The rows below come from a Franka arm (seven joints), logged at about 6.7 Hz.
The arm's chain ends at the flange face. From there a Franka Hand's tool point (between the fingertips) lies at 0.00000 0.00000 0.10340 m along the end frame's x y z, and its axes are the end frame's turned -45 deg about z.
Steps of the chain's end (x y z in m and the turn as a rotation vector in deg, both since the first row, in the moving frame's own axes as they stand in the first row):
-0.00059, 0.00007, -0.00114, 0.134, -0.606, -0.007
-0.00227, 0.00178, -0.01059, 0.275, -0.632, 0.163
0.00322, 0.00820, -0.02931, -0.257, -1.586, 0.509
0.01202, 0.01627, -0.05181, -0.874, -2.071, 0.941
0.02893, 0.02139, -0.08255, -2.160, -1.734, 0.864
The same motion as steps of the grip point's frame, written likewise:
-0.00107, -0.00131, -0.00115, 0.523, -0.334, -0.007
-0.00332, -0.00150, -0.01060, 0.641, -0.252, 0.163
-0.00587, 0.00637, -0.02935, 0.940, -1.303, 0.509
-0.00675, 0.01845, -0.05189, 0.846, -2.082, 0.941
0.00036, 0.03609, -0.08267, -0.301, -2.753, 0.864

